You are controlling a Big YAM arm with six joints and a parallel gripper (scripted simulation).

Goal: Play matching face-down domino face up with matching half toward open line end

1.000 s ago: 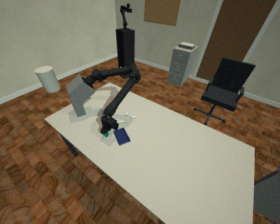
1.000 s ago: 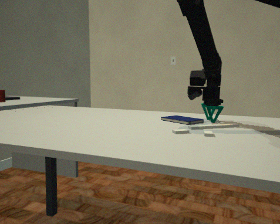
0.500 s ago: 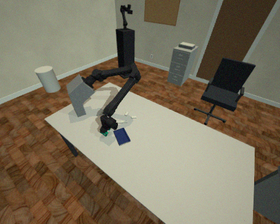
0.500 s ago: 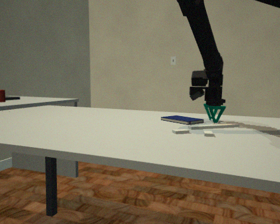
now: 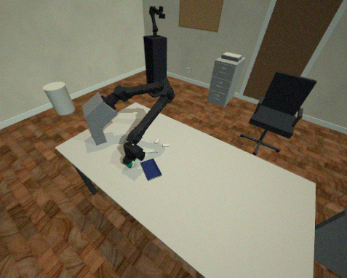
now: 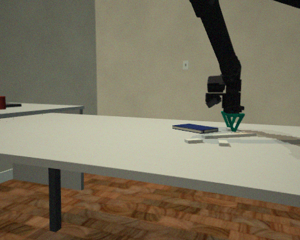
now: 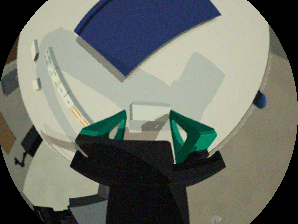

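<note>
Now: hand 10 mm short of the white domino. The rest, counted from my hand: book (120 mm ahead, 90 mm to the left).
</note>
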